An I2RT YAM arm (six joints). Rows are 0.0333 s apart.
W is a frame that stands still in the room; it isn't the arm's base.
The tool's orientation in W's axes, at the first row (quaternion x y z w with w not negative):
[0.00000 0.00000 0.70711 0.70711]
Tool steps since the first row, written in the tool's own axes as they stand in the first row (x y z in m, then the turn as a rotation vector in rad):
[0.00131 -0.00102 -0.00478 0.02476 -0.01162 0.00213]
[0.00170 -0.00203 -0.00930 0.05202 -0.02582 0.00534]
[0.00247 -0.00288 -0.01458 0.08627 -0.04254 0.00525]
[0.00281 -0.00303 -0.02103 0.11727 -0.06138 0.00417]
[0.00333 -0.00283 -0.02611 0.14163 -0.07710 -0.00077]
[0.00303 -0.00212 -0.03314 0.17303 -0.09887 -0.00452]
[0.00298 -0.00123 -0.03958 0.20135 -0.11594 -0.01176]
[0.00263 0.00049 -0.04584 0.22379 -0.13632 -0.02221]
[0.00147 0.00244 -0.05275 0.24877 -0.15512 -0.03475]
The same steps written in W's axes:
[0.00102 0.00131 -0.00478 0.01162 0.02476 0.00213]
[0.00203 0.00170 -0.00930 0.02582 0.05202 0.00534]
[0.00288 0.00247 -0.01458 0.04254 0.08627 0.00525]
[0.00303 0.00281 -0.02103 0.06138 0.11727 0.00417]
[0.00283 0.00333 -0.02611 0.07710 0.14163 -0.00077]
[0.00212 0.00303 -0.03314 0.09887 0.17303 -0.00452]
[0.00123 0.00298 -0.03958 0.11594 0.20135 -0.01176]
[-0.00049 0.00263 -0.04584 0.13632 0.22379 -0.02221]
[-0.00244 0.00147 -0.05275 0.15512 0.24877 -0.03475]

